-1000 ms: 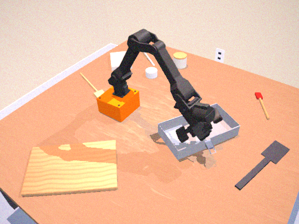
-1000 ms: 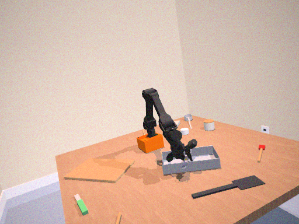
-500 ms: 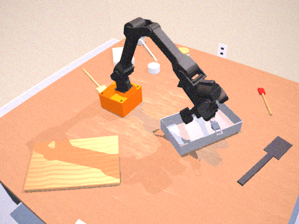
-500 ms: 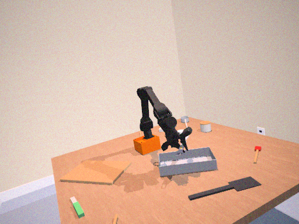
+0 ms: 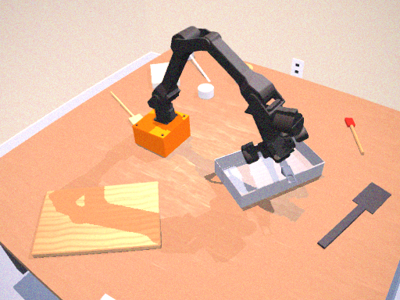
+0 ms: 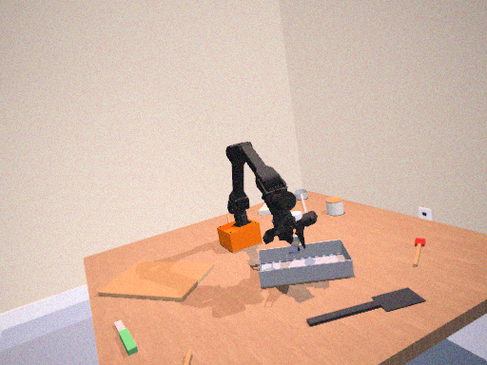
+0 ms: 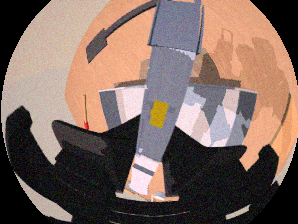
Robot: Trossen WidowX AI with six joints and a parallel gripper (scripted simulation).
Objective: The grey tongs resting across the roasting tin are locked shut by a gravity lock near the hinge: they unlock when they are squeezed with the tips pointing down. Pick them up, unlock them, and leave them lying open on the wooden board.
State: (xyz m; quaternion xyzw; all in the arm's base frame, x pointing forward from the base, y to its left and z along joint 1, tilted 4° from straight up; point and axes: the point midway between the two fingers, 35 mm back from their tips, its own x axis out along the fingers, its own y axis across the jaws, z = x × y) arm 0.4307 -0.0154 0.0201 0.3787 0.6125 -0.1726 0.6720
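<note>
Now: gripper tip 1 cm short of the yellow lock piece, 3 cm to the left of it and 4 cm below it. The rest, counted from my gripper tip: grey roasting tin (4 cm behind, 3 cm to the left, 7 cm below); dark spatula (26 cm ahead, 2 cm to the left, 9 cm below); red-headed tool (13 cm ahead, 39 cm to the left, 9 cm below).
</note>
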